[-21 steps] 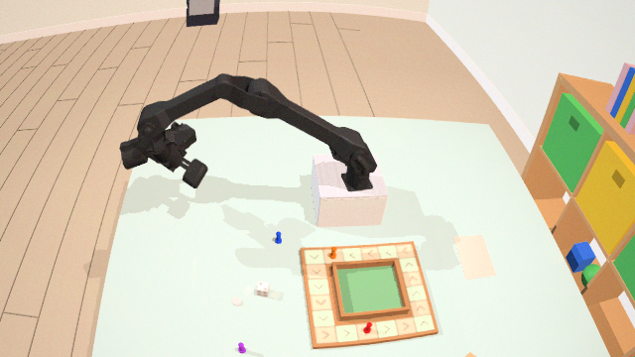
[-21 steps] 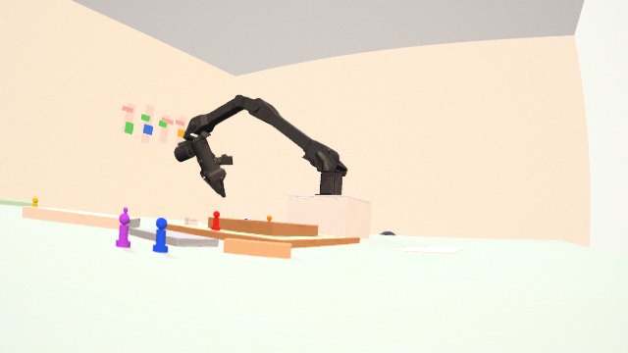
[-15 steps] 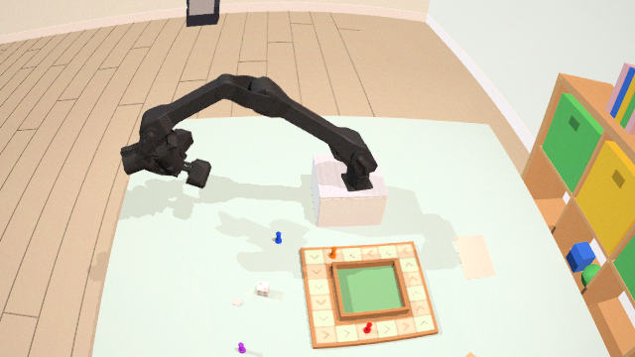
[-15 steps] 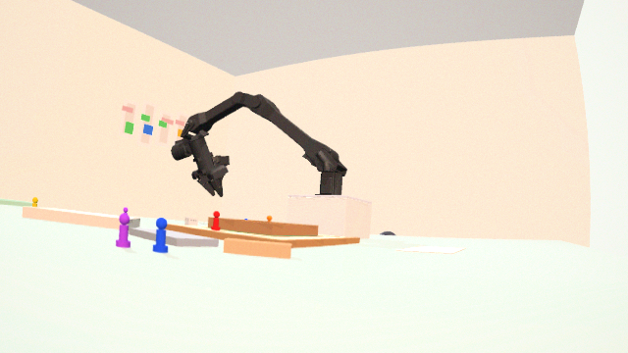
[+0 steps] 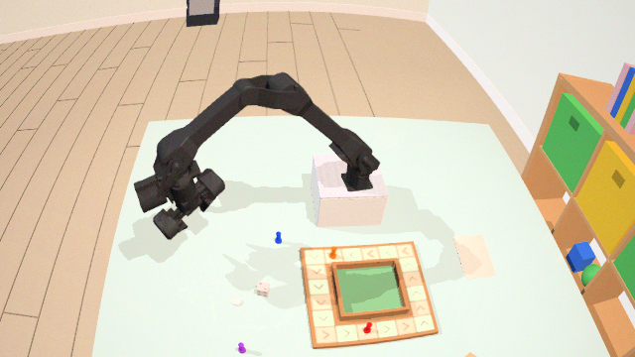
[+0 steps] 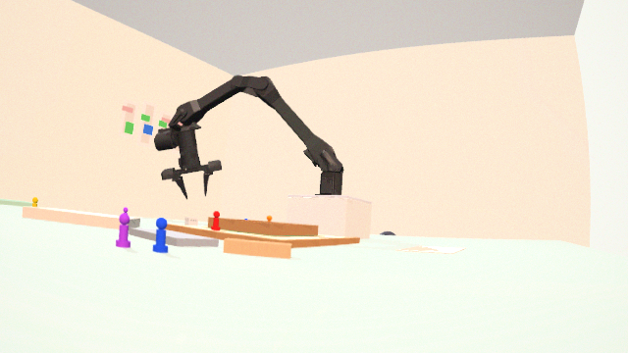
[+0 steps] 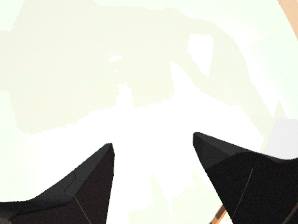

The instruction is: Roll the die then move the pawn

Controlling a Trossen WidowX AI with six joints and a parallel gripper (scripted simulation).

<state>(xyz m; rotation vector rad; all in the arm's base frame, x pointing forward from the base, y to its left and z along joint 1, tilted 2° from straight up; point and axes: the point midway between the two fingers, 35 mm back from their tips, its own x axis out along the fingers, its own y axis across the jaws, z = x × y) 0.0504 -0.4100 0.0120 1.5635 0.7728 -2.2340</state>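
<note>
Right now my gripper tip is 18 cm short of the white die, 14 cm to the right of it and 7 cm above it. The rest, counted from my gripper tip: green tray 23 cm ahead, 37 cm to the left, 7 cm below; then orange pawn 11 cm ahead, 31 cm to the left, 5 cm below; then small white disc 20 cm ahead, 7 cm to the left, 8 cm below.
</note>
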